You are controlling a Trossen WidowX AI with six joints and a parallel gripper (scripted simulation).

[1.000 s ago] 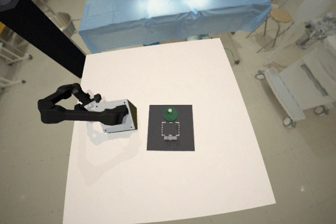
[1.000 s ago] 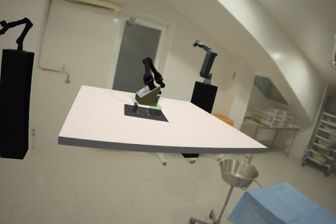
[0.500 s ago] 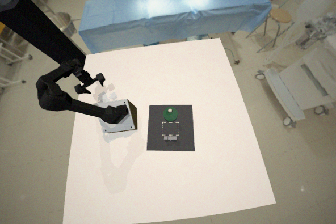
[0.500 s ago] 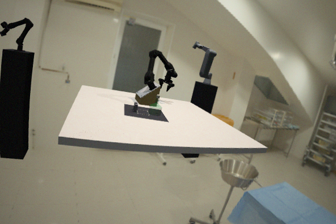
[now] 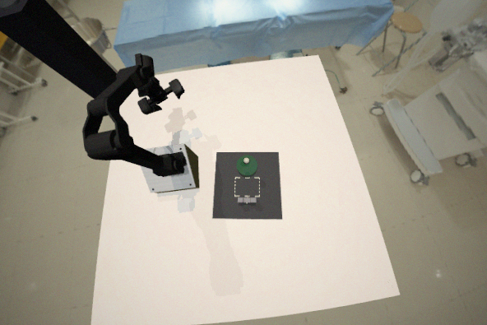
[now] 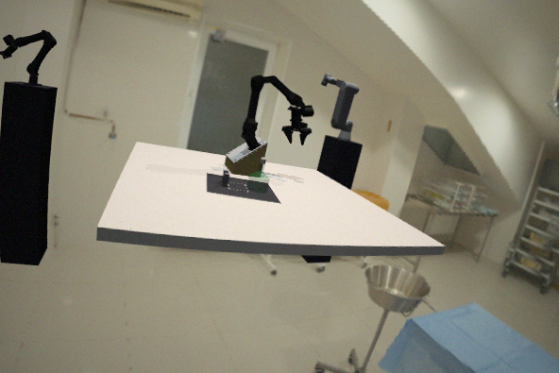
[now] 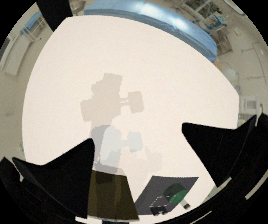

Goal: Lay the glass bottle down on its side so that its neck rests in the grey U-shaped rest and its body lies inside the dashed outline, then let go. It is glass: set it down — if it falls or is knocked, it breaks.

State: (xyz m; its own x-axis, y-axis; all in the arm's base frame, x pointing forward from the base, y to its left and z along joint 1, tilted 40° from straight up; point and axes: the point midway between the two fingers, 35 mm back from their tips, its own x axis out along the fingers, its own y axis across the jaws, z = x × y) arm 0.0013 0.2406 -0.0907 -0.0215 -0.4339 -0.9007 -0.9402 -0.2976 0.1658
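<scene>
My gripper tip is now 29 cm short of the green glass bottle, 31 cm to the left of it and 12 cm above it. Also, from my gripper tip: dark mat: 27 cm ahead, 38 cm to the right, 21 cm below.
</scene>
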